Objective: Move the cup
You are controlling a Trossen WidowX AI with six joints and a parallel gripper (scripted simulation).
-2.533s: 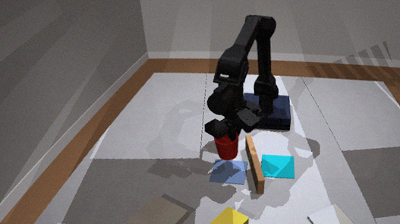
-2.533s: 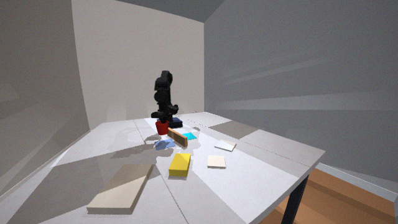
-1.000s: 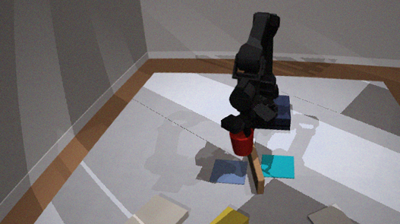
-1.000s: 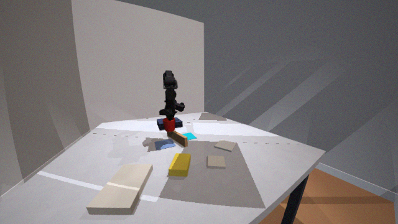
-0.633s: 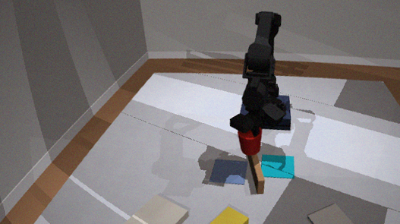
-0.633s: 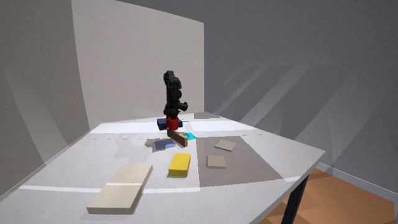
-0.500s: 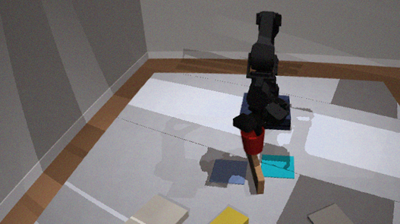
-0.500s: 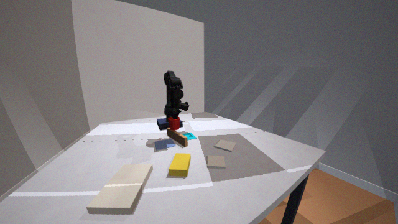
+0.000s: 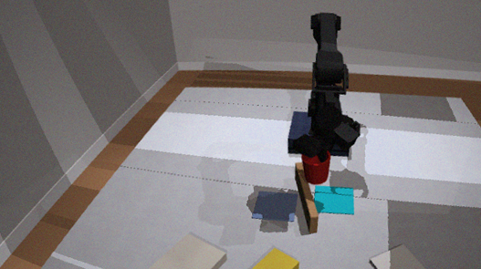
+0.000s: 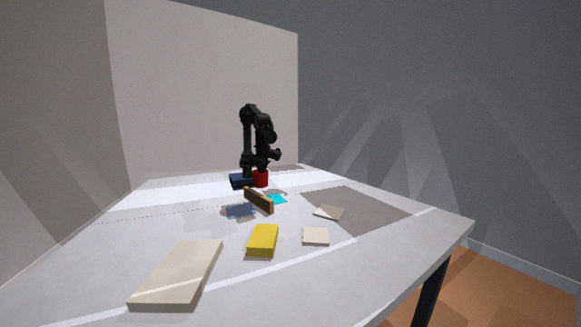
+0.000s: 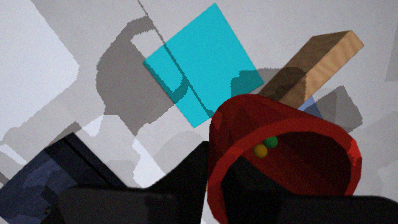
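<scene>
My gripper tip is 1 cm short of the cyan pad, 4 cm to the right of it and 13 cm above it. Round my gripper tip: blue pad (7 cm ahead, 12 cm to the right, 13 cm below); red cup (3 cm ahead, 2 cm to the right); wooden bar (4 cm ahead, 4 cm to the right, 10 cm below).
</scene>
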